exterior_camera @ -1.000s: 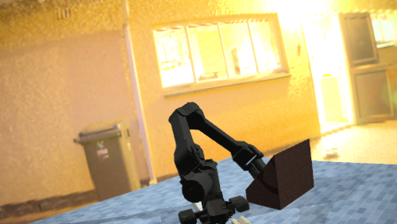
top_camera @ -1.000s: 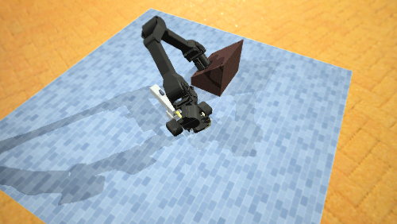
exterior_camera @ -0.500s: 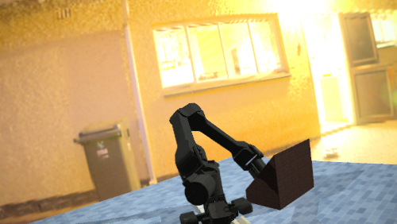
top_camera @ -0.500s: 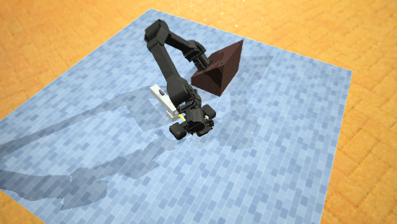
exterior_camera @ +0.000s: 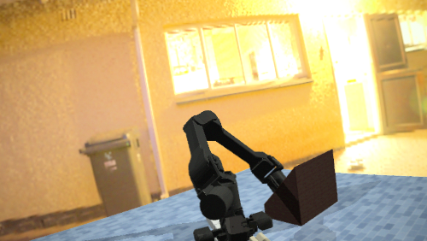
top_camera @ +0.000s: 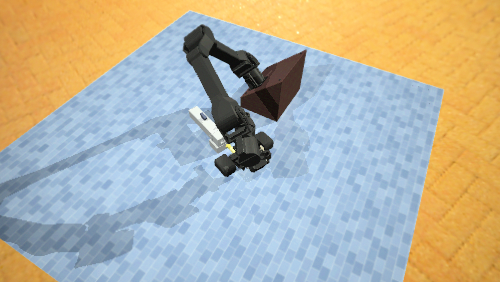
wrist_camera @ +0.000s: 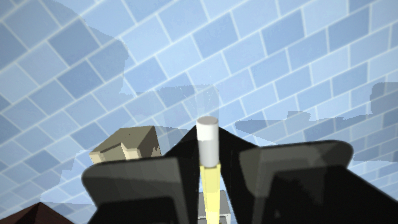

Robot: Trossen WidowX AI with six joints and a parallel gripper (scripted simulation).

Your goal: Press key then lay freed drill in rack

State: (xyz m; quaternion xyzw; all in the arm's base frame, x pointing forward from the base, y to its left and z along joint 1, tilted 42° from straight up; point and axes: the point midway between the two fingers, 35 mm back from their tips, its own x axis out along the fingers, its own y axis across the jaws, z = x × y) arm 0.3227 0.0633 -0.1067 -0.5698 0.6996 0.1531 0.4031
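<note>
The drill lies 20 mm behind my gripper tip, 40 mm to the right of it and 30 mm above it. Round my gripper tip: rack: 80 mm behind, 10 mm to the right; then key: 90 mm behind, 210 mm to the right, 30 mm above.
</note>
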